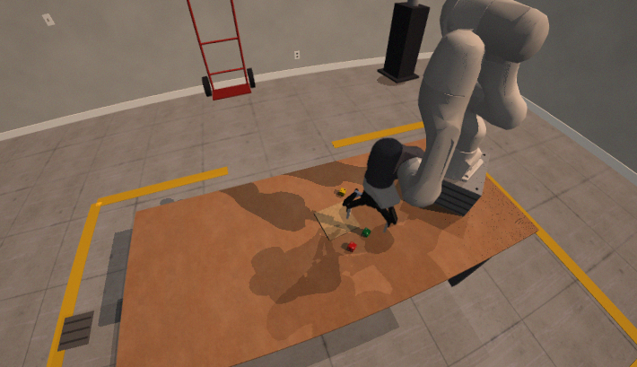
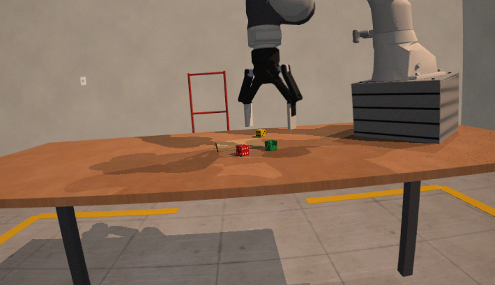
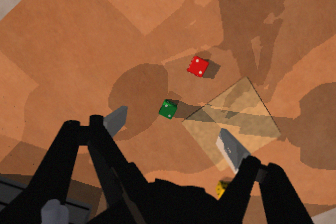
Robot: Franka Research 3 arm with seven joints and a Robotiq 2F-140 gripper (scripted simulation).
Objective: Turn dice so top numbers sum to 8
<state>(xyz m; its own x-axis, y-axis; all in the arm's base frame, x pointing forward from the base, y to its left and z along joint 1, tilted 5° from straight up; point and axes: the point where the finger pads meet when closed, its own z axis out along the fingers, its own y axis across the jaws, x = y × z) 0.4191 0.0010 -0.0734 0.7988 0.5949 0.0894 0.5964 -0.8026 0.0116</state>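
Now: the green die 20 mm to the left of my hand and 60 mm below it. From my hand the other things lie so: red die: 90 mm ahead, 40 mm to the left, 60 mm below; tan mat: 70 mm ahead, 100 mm to the right, 70 mm below; yellow die: 20 mm behind, 200 mm to the right, 60 mm below.
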